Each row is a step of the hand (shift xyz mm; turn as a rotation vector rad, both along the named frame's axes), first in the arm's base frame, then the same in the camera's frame.
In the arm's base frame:
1: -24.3 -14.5 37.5 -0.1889 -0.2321 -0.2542
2: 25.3 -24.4 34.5 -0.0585 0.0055 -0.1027
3: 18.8 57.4 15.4 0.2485 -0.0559 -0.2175
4: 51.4 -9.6 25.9 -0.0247 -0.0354 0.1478
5: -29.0 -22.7 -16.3 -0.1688 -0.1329 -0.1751
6: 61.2 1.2 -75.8 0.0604 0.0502 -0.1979
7: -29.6 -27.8 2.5 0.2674 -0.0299 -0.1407
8: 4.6 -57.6 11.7 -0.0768 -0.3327 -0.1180
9: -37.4 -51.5 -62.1 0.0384 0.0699 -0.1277
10: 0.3 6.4 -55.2 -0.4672 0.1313 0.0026
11: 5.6 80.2 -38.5 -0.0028 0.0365 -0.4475
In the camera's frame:
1: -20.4 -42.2 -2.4 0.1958 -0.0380 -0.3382
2: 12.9 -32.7 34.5 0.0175 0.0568 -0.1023
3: -38.9 33.7 35.1 0.2718 0.1812 0.0740
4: 19.8 -9.4 54.1 -0.0603 -0.1314 0.0528
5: 9.6 -12.5 -37.0 0.0963 -0.0190 -0.2592
6: 67.3 69.8 9.2 0.0925 0.1857 -0.0479
7: 3.7 -28.9 -28.4 0.2249 0.1519 0.1362
8: 37.4 -45.5 -1.4 0.2561 -0.1664 -0.1930
9: 48.5 -3.3 -74.4 0.0328 0.1450 -0.0239
10: 22.9 41.9 -28.4 -0.3287 -0.0467 -0.3539
11: -35.1 81.9 -0.3 0.1940 0.3280 -0.2374

